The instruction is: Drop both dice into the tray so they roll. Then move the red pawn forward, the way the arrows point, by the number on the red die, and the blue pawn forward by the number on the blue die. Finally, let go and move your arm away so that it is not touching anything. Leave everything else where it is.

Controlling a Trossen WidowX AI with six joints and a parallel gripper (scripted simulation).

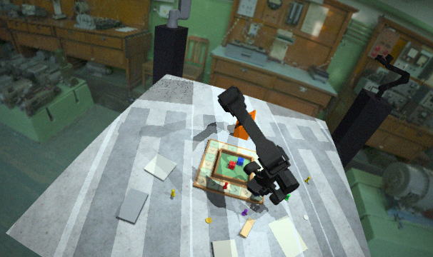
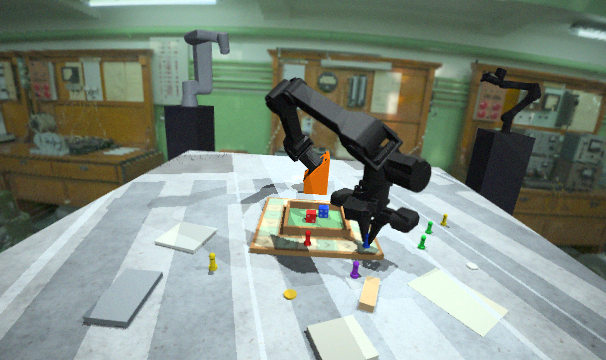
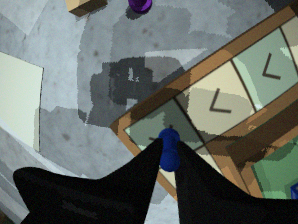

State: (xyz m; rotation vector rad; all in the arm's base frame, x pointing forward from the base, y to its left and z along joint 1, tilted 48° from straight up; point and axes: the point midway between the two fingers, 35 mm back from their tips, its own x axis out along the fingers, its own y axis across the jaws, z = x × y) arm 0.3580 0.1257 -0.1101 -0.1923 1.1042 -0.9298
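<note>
Now: the purple pawn 100 mm ahead of my gripper tip, 20 mm to the right of it and 10 mm below it. From my gripper tip the other things lie so: blue pawn: 10 mm above; wooden block: 150 mm ahead, 10 mm below; red pawn: 130 mm to the right, 30 mm ahead, 10 mm above.
</note>
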